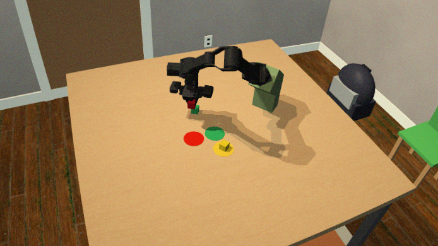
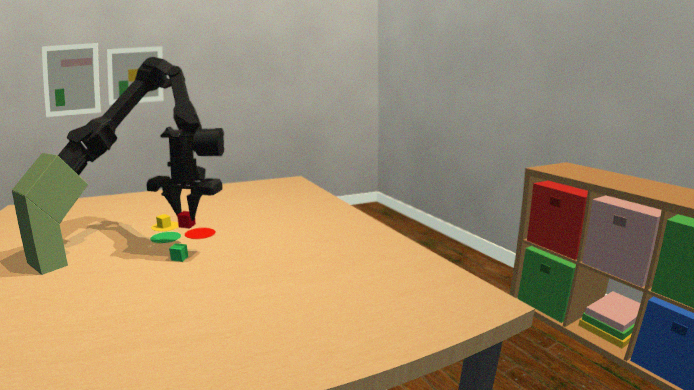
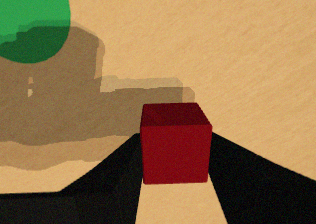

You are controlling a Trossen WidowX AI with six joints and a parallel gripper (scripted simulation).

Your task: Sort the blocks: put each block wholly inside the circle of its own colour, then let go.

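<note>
The red circle is 1 cm behind my hand, 14 cm to the left of it and 12 cm below it. Round my hand: green circle (11 cm behind, 10 cm to the left, 12 cm below); then red block (3 cm below); then green block (2 cm behind, 4 cm to the right, 10 cm below).
</note>
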